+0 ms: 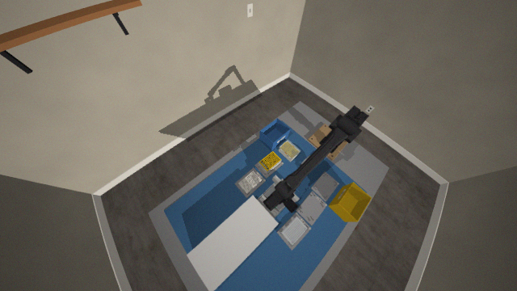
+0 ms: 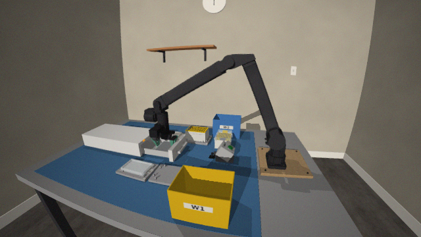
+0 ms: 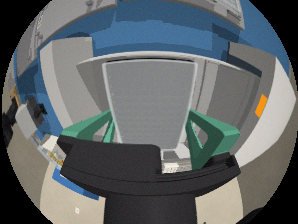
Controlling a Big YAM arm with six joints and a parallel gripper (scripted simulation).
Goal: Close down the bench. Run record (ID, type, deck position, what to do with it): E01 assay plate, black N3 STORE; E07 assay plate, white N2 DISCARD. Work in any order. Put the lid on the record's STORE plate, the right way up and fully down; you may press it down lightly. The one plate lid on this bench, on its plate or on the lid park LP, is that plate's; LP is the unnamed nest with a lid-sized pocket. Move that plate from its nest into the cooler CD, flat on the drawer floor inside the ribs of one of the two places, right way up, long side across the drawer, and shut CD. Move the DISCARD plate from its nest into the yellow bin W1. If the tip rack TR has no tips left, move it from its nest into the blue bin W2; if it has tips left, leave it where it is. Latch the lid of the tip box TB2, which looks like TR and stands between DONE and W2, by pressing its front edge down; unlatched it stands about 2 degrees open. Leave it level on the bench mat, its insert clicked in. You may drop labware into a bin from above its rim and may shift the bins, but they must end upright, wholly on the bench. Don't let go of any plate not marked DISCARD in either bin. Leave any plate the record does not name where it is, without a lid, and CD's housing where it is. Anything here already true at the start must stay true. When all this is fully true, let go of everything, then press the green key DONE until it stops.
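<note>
Right now my hand is right at the black plate. The rest, counted from my hand: grey plate lid (right at my hand); then cooler drawer (4 cm ahead); then white plate (18 cm to the right, 5 cm ahead, 1 cm below).
</note>
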